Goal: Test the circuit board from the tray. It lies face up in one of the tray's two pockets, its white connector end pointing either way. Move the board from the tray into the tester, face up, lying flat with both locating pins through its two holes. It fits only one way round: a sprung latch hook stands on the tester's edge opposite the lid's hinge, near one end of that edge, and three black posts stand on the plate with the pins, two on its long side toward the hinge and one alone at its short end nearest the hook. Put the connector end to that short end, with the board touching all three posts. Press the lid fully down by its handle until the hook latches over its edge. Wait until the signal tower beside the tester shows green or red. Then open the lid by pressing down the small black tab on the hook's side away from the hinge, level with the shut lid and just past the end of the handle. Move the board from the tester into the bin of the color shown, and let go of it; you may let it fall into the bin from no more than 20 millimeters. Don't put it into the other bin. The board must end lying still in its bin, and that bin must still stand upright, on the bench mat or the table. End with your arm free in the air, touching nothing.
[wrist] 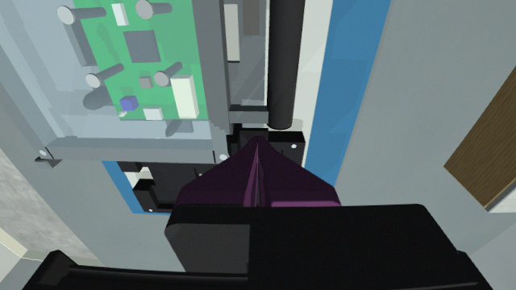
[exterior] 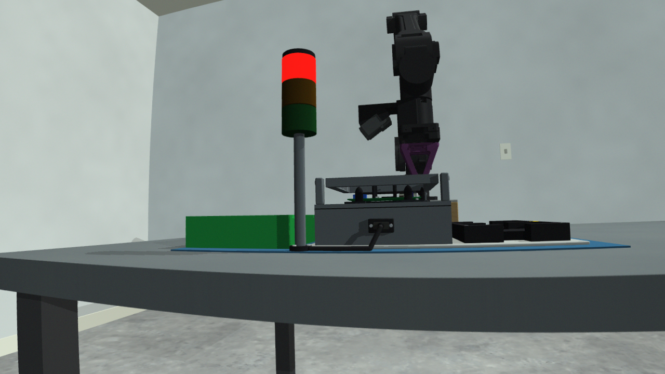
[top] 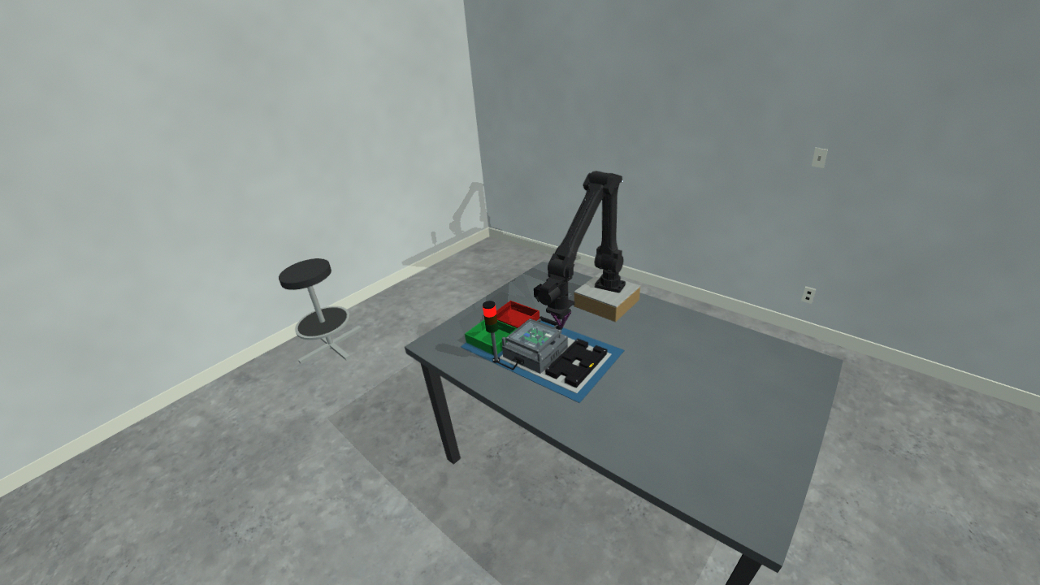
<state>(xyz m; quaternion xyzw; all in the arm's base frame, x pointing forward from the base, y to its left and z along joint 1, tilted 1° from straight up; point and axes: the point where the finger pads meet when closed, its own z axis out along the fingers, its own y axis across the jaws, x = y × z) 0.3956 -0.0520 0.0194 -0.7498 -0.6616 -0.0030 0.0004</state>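
My hand is 10 mm short of the black latch hook and 10 mm above it. Round my hand: green circuit board (70 mm to the right, 60 mm ahead, 30 mm below); black tester plate (70 mm ahead, 60 mm to the right, 30 mm below); clear lid (70 mm to the right, 70 mm ahead, 10 mm below).
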